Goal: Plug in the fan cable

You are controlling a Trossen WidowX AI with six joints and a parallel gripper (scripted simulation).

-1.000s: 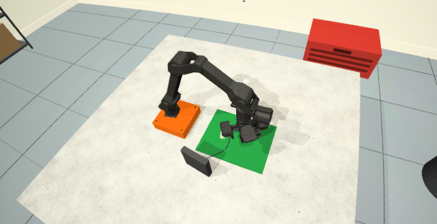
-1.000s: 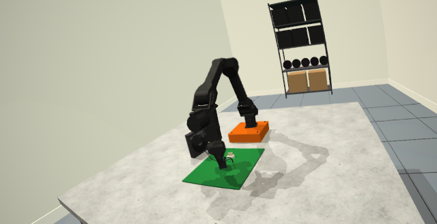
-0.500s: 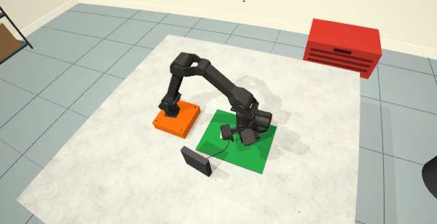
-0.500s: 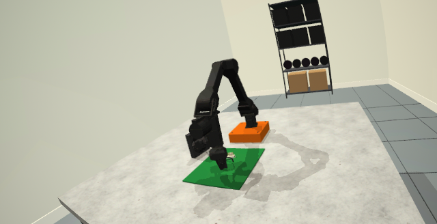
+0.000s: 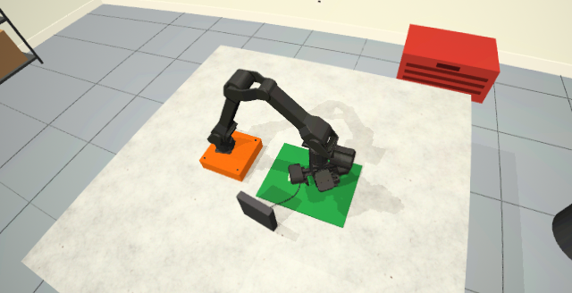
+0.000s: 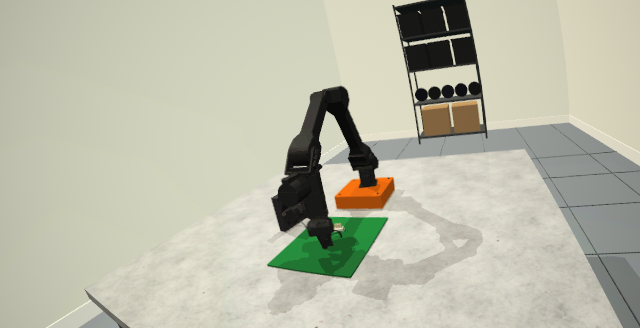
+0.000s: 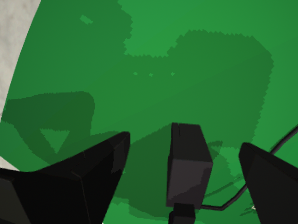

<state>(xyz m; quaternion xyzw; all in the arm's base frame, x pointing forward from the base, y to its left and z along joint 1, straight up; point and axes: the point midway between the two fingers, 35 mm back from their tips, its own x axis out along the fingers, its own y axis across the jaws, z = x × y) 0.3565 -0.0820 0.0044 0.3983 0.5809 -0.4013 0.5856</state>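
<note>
Now: the green board 3 cm below my gripper tip, 3 cm behind it and 1 cm to the left of it. From my gripper tip the other things lie so: black plug (1 cm to the left, 1 cm above); then black fan (16 cm behind, 14 cm to the right, 4 cm above); then pale fan header (10 cm behind, 2 cm to the left, 2 cm below).
</note>
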